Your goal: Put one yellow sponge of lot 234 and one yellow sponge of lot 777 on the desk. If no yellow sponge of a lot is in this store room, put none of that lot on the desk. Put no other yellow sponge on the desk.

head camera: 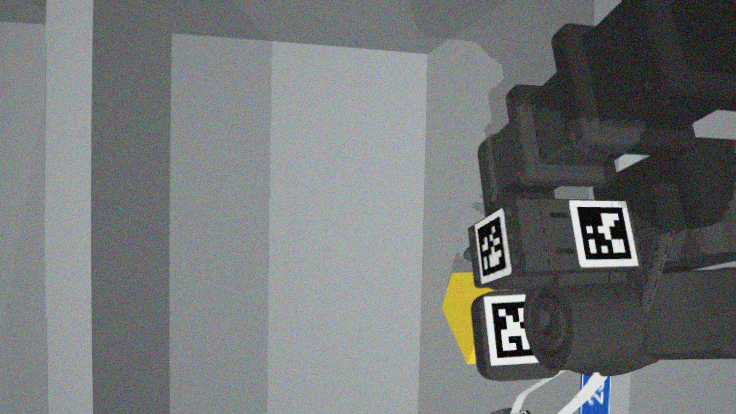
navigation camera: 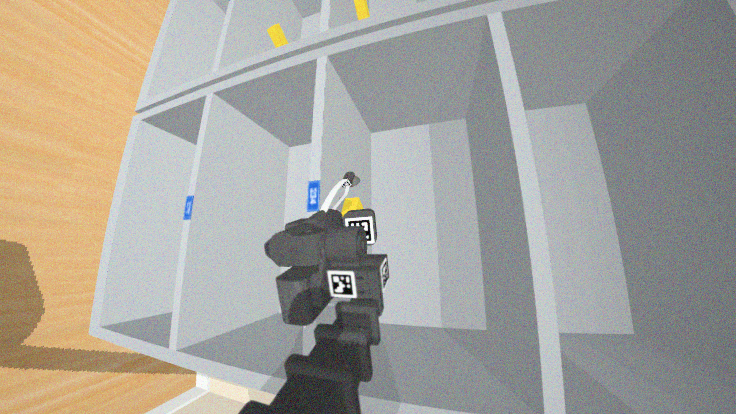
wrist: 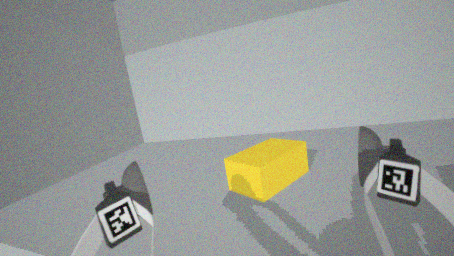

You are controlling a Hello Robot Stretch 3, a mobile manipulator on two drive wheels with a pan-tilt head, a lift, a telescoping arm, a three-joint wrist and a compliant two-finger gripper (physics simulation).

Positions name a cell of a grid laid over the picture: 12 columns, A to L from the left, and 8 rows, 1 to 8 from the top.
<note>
In view: my gripper (head camera: H7).
My gripper also shows in the navigation camera view (navigation camera: F5) and in the wrist view (wrist: G6).
</note>
